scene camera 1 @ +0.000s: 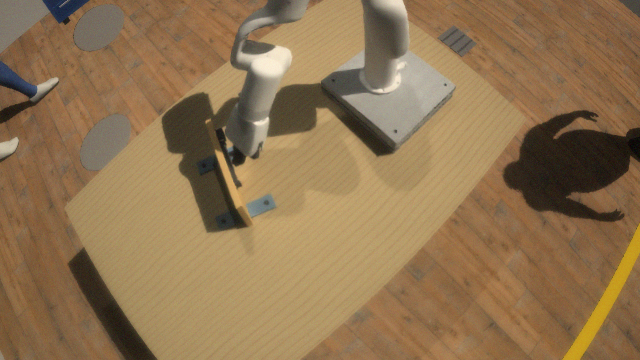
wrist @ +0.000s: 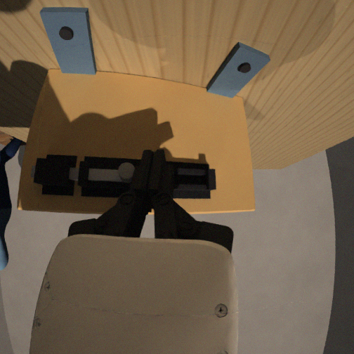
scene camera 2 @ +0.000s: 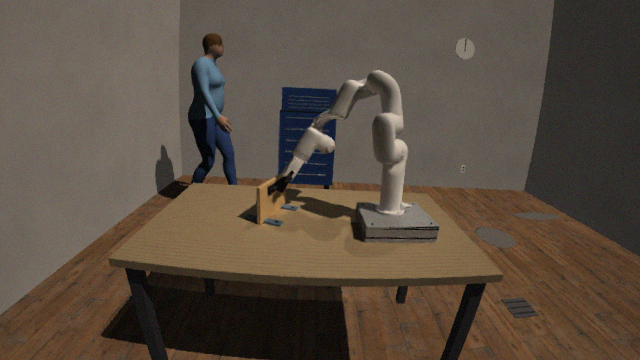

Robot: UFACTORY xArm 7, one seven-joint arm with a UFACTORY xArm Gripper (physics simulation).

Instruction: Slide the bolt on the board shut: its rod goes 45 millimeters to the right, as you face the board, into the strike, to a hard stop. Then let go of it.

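Where they show: gripper, between the fingertips: (scene camera 1: 237, 163) (scene camera 2: 279, 190); arm's base, origin of its link: (scene camera 1: 380, 78) (scene camera 2: 390, 210).
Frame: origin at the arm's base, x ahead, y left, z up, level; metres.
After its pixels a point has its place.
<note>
The upright orange board (scene camera 1: 241, 206) @[z 0.098, x 0.537, y 0.157 m] (scene camera 2: 263, 205) @[z 0.018, x 0.529, y 0.131 m] (wrist: 205, 120) carries a black bolt housing (wrist: 102, 192). In the wrist view, the strike (wrist: 56, 175) is the black block at the housing's left. The pale rod (wrist: 74, 174) spans the gap between them, and a small grey end (wrist: 33, 171) shows at the strike's far side. The bolt's round grey knob (wrist: 126, 171) is near the middle of the housing. My gripper (wrist: 156, 161) is shut and empty, its fingertips right beside the knob on the side away from the strike. Whether they touch it is hard to tell.
Blue brackets (scene camera 1: 261, 205) @[z -0.052, x 0.488, y 0.127 m] (scene camera 2: 273, 222) @[z -0.052, x 0.485, y 0.136 m] (wrist: 72, 47) with dark screws hold the board's foot to the wooden table (scene camera 1: 310, 260) @[z -0.060, x 0.462, y 0.321 m] (scene camera 2: 210, 250) @[z -0.060, x 0.639, y 0.413 m]. The arm's grey base plate (scene camera 1: 400, 112) @[z 0.005, x 0.030, y 0.130 m] (scene camera 2: 397, 232) @[z -0.015, x -0.020, y 0.182 m] stands on the table. A person (scene camera 2: 207, 90) stands behind the table.
</note>
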